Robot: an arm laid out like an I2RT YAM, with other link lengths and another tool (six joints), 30 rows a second.
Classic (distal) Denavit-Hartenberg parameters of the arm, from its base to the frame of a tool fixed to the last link. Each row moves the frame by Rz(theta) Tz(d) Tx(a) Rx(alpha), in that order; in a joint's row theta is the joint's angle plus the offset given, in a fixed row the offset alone. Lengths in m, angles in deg.
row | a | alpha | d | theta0
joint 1 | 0.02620 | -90.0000 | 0.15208 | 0.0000
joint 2 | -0.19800 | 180.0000 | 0.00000 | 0.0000
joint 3 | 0.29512 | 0.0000 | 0.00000 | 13.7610
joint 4 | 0.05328 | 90.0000 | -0.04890 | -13.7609
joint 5 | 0.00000 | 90.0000 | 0.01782 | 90.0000
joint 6 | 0.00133 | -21.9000 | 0.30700 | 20.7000
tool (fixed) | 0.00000 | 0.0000 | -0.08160 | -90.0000
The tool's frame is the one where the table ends.
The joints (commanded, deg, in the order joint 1, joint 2, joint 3, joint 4, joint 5, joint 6), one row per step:
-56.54, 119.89, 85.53, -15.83, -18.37, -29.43
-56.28, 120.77, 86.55, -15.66, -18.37, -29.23
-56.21, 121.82, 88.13, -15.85, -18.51, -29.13
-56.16, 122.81, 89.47, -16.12, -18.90, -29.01
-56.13, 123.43, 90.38, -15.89, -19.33, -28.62
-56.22, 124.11, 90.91, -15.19, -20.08, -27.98
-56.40, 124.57, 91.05, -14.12, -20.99, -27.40
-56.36, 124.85, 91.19, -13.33, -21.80, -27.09
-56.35, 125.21, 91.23, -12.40, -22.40, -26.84
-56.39, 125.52, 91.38, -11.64, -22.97, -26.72
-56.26, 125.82, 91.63, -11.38, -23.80, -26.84
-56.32, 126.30, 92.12, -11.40, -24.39, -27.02
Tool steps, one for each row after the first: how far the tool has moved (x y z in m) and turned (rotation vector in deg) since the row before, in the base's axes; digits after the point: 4 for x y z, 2 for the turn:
0.0040, -0.0014, 0.0001, -0.14, -0.24, 0.11
0.0038, -0.0035, 0.0019, -0.16, -0.31, 0.09
0.0035, -0.0017, 0.0005, 0.17, -0.33, 0.22
0.0035, -0.0021, 0.0023, -0.01, -0.69, 0.03
0.0031, -0.0018, 0.0005, 0.26, -0.98, -0.05
0.0026, -0.0017, 0.0009, 0.12, -1.17, 0.03
0.0038, 0.0003, 0.0018, -0.01, -0.96, 0.38
0.0028, -0.0003, 0.0004, -0.10, -0.78, 0.25
0.0025, -0.0008, 0.0013, -0.19, -0.71, 0.28
0.0038, 0.0024, 0.0008, 0.07, -0.57, 0.79
0.0018, 0.0003, -0.0002, 0.12, -0.29, 0.47

